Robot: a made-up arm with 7 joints.
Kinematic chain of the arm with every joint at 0, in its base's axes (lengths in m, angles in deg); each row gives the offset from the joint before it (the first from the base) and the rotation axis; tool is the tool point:
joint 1: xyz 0 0 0.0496 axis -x
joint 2: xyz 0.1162 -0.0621 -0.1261 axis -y
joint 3: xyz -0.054 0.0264 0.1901 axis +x
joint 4: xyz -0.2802 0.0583 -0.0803 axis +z
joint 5: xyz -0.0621 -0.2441 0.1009 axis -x
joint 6: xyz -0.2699 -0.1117 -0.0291 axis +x
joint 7: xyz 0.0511 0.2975 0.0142 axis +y
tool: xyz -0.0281 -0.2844 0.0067
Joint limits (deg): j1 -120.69..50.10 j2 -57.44..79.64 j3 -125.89..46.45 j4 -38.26..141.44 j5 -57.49..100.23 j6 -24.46..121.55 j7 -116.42..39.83
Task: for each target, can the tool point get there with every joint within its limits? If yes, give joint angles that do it. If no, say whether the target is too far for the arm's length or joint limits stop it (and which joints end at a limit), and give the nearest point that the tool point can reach.
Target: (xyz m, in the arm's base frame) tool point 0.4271 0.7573 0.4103
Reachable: no: joint limits stop it (at a limit: joint 1, joint 2, joint 6) | nearest point 0.3035 0.5537 0.3547 | short by 0.245 m
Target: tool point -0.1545 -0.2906 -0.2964
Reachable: yes | joints -52.25 21.34 1.24 54.35 21.70 104.12 15.86
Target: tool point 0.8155 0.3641 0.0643
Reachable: no: joint limits stop it (at a limit: joint 1, joint 2, joint 6) | nearest point 0.5185 0.2763 0.1329 | short by 0.317 m
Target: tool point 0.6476 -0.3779 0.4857
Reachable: no: joint limits stop it (at a limit: joint 2, joint 6) | nearest point 0.4792 -0.3139 0.4118 | short by 0.195 m
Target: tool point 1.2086 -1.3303 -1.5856
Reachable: no: too far | nearest point 0.3112 -0.4458 -0.4193 | short by 1.717 m
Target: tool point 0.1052 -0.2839 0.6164
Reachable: yes | joints -30.64 -43.85 -93.67 16.33 36.49 2.55 -39.00
